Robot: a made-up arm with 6 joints.
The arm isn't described. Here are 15 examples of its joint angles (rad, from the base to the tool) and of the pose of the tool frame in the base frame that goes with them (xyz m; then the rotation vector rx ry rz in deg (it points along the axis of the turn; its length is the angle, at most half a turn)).
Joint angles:
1: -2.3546 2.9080 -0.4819 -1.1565 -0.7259 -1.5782
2: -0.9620 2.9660 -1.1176 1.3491 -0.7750 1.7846
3: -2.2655 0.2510 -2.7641 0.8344 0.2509 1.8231
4: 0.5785 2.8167 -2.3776 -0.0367 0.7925 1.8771
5: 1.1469 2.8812 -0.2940 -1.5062 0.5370 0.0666
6: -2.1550 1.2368 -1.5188 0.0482 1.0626 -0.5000
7: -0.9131 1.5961 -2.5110 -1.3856 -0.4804 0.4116
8: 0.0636 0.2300 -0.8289 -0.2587 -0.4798 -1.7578
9: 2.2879 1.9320 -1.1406 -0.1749 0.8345 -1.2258
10: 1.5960 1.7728 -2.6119 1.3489 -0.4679 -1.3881
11: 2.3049 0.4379 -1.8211 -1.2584 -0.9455 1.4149
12: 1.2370 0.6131 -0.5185 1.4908 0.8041 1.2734
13: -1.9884 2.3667 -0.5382 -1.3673 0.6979 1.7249
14: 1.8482 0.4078 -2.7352 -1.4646 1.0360 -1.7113
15: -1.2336 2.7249 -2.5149 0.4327 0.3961 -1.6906
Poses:
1: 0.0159 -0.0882 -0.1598 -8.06 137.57 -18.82
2: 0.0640 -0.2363 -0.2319 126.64 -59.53 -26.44
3: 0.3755 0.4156 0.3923 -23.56 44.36 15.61
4: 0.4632 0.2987 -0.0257 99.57 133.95 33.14
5: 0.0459 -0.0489 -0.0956 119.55 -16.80 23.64
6: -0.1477 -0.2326 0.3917 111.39 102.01 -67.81
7: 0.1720 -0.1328 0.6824 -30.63 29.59 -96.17
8: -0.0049 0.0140 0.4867 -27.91 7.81 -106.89
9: -0.2103 0.2649 0.0589 -169.24 -42.10 -8.48
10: 0.0462 0.2784 0.6591 -5.41 42.33 77.06
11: 0.0874 -0.2363 0.5760 -18.84 -65.46 131.01
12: -0.0314 0.1752 0.2914 -36.99 -93.40 -62.54
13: -0.1315 -0.1082 -0.0903 -125.97 -57.53 17.91
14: 0.2272 -0.4191 0.4405 -22.63 63.90 -42.68
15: 0.2204 -0.5693 0.1101 -10.28 134.80 -74.17
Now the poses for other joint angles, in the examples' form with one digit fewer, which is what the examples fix.
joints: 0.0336 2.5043 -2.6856 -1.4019 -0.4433 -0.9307
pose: 0.568 0.070 0.355 -83.1 7.5 -95.8
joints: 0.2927 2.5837 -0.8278 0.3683 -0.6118 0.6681
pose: 0.280 0.058 -0.155 54.0 140.7 9.2
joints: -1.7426 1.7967 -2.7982 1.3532 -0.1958 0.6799
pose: -0.064 -0.233 0.690 20.6 -18.1 13.7
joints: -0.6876 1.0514 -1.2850 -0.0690 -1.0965 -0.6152
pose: 0.129 -0.097 0.564 -3.6 9.6 -76.0
